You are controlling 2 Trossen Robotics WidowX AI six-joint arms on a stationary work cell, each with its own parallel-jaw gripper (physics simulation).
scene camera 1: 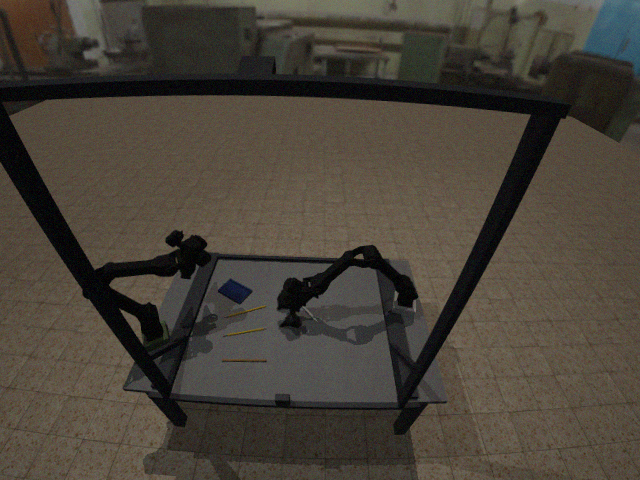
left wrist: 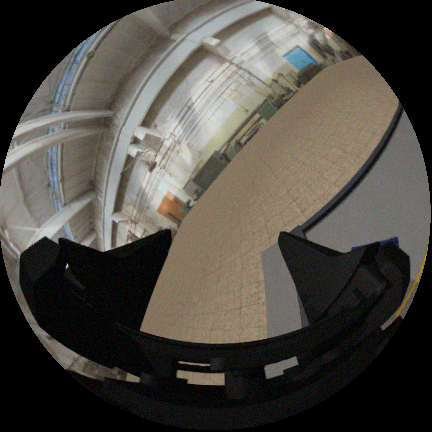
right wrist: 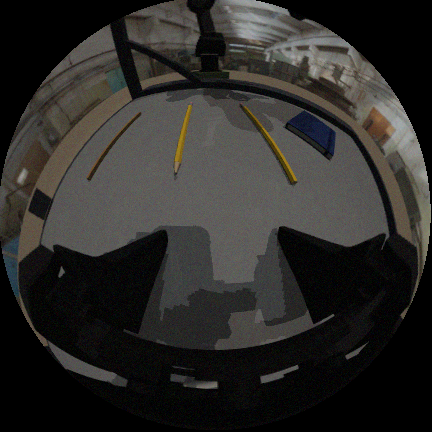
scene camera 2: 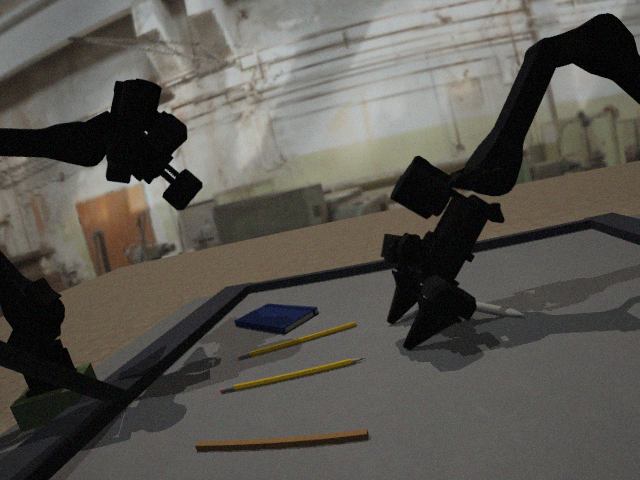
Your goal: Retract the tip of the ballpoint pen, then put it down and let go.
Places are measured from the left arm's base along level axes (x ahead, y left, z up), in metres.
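Pixels of known places: left gripper, fingertip midpoint: [left wrist: 226, 236] [scene camera 2: 167, 170]; right gripper, fingertip midpoint: [scene camera 1: 278, 317] [right wrist: 223, 234] [scene camera 2: 397, 334]; left arm's base, origin of the base link: [scene camera 1: 154, 333] [right wrist: 209, 70]; right arm's base, origin of the base link: [scene camera 1: 405, 301].
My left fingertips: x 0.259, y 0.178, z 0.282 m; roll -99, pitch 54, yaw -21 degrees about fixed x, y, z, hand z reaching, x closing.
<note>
Ahead of a thing's pixels: the offset from my left fingertips to its top centre.
The white pen @(dz -0.309, dx +0.373, dy -0.349 m) [scene camera 1: 310, 313] [scene camera 2: 492, 308] lies on the table beside and partly behind my right gripper, its pointed end toward the right of scene camera 2. The gripper hides its other end, and I cannot tell whether a writing tip sticks out. The pen cannot be made out in the right wrist view. My right gripper [scene camera 1: 290, 325] [scene camera 2: 399, 334] [right wrist: 223, 234] is open and empty, pointing down with its fingertips close to the table. My left gripper [left wrist: 226, 236] is open and empty, raised high over the left side of the table, away from the pen.
Two yellow pencils @(dz -0.315, dx +0.124, dy -0.218 m) [scene camera 2: 297, 341] @(dz -0.314, dx +0.087, dy -0.318 m) [scene camera 2: 294, 375] and a brown stick @(dz -0.315, dx +0.036, dy -0.440 m) [scene camera 2: 281, 442] [scene camera 1: 244, 360] lie left of my right gripper in the scene views. A blue notebook @(dz -0.310, dx +0.121, dy -0.081 m) [scene camera 1: 235, 290] [scene camera 2: 276, 317] [right wrist: 311, 134] lies near the back left. Dark rails [scene camera 1: 289, 257] edge the table, and tall frame posts stand at its sides.
</note>
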